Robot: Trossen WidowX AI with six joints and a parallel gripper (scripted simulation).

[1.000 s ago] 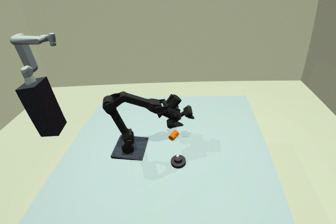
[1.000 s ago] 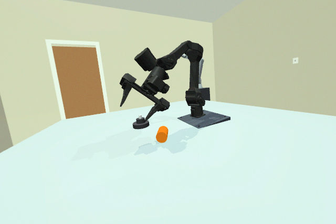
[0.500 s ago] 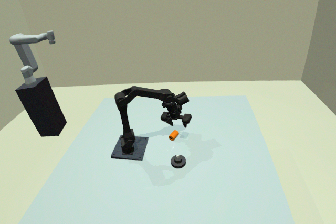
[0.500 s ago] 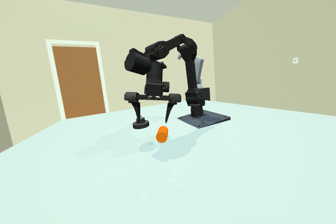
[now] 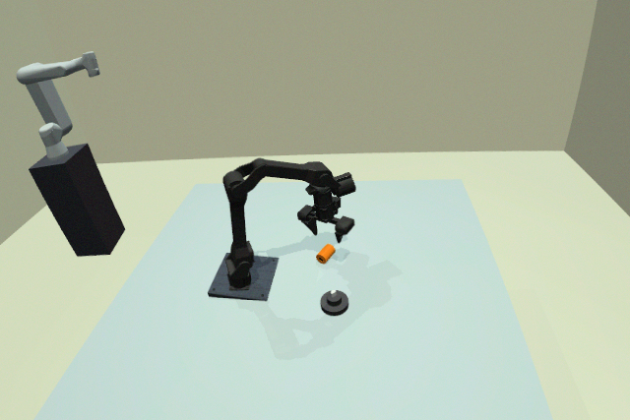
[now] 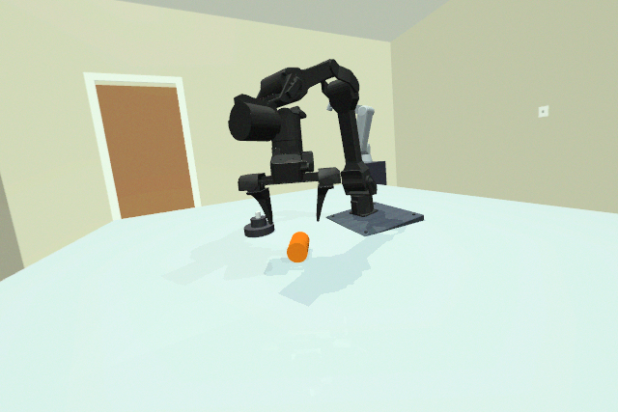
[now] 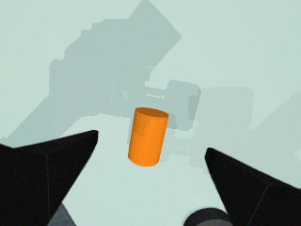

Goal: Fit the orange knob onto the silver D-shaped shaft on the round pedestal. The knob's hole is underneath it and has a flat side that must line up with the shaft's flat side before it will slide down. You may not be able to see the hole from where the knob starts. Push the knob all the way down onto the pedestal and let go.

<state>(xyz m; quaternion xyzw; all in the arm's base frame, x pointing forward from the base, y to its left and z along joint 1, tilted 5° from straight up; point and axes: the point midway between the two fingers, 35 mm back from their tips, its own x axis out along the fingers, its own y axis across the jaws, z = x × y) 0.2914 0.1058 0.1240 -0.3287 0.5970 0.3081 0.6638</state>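
My gripper tip is 6 cm above the orange knob. From my gripper tip the other things lie so: round pedestal 22 cm to the right, 5 cm below.
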